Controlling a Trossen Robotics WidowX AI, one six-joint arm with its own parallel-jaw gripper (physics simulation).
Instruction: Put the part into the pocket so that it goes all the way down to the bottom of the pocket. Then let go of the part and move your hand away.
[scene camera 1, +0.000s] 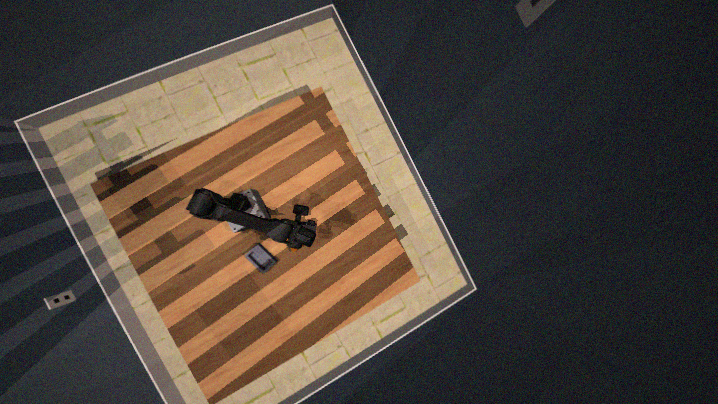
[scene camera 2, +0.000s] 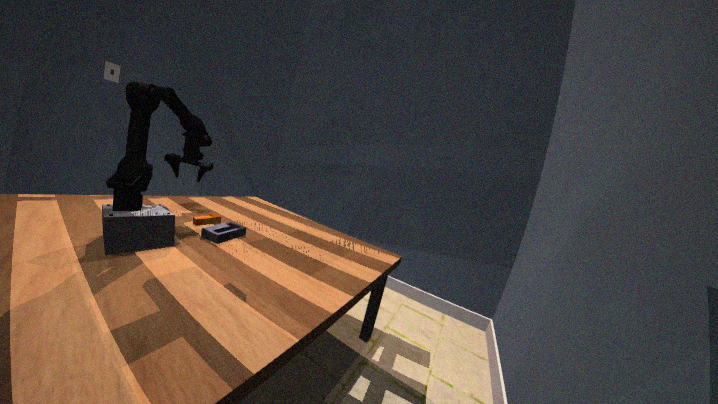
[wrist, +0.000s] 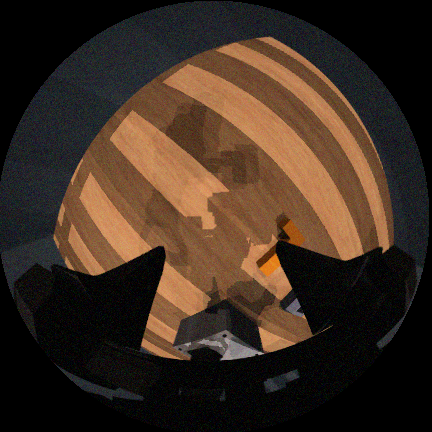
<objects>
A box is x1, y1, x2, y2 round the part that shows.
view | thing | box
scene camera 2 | my gripper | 164, 146, 213, 181
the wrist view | my gripper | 13, 240, 415, 431
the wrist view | orange L-shaped part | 255, 217, 304, 275
</objects>
